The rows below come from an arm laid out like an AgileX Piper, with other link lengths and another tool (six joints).
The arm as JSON. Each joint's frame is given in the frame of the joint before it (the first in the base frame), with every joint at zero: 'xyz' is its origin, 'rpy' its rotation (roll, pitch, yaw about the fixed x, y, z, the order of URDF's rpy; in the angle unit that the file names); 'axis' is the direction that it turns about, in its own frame. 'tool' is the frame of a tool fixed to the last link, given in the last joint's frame.
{
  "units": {
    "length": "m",
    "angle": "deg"
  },
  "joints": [
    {
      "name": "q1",
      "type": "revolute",
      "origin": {
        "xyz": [
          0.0,
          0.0,
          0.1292
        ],
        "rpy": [
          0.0,
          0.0,
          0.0
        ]
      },
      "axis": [
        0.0,
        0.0,
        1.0
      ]
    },
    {
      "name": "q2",
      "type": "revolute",
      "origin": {
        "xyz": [
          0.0,
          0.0,
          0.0
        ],
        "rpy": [
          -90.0,
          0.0,
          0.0
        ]
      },
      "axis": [
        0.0,
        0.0,
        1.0
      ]
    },
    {
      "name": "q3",
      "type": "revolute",
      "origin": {
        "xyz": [
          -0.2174,
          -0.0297,
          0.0
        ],
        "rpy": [
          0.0,
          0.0,
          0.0
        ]
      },
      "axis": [
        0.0,
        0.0,
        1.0
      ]
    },
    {
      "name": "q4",
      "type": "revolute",
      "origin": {
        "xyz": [
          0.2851,
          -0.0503,
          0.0
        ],
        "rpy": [
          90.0,
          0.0,
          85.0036
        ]
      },
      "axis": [
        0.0,
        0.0,
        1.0
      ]
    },
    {
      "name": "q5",
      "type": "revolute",
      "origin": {
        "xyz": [
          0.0,
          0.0,
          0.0
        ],
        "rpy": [
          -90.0,
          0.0,
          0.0
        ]
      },
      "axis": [
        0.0,
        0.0,
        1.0
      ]
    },
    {
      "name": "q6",
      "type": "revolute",
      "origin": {
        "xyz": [
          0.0,
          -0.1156,
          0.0
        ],
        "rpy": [
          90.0,
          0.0,
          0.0
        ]
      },
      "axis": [
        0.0,
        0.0,
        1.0
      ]
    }
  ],
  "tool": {
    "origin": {
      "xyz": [
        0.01,
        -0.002,
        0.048
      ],
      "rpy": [
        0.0,
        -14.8,
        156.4
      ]
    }
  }
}
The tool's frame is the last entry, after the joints.
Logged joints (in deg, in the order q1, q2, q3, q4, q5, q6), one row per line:
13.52 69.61 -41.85 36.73 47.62 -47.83
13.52 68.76 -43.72 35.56 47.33 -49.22
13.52 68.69 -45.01 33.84 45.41 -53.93
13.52 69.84 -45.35 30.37 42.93 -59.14
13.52 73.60 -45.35 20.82 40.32 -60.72
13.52 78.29 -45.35 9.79 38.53 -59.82
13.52 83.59 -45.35 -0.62 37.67 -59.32
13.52 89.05 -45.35 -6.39 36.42 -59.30
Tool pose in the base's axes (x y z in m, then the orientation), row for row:
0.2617 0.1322 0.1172 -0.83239 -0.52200 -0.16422 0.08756
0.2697 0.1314 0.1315 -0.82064 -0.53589 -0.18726 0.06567
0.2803 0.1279 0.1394 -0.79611 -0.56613 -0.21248 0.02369
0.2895 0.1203 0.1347 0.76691 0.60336 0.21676 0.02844
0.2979 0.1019 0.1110 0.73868 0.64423 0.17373 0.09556
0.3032 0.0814 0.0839 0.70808 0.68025 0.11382 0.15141
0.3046 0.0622 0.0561 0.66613 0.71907 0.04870 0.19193
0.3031 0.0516 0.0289 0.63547 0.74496 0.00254 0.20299
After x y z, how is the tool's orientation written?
As a quaternion, x y z w.
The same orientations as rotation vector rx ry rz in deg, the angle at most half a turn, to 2 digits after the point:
-142.01 -89.06 -28.02
-141.84 -92.62 -32.37
-141.18 -100.39 -37.68
135.60 106.68 38.33
125.44 109.40 29.50
116.46 111.89 18.72
107.15 115.67 7.83
101.62 119.12 0.41

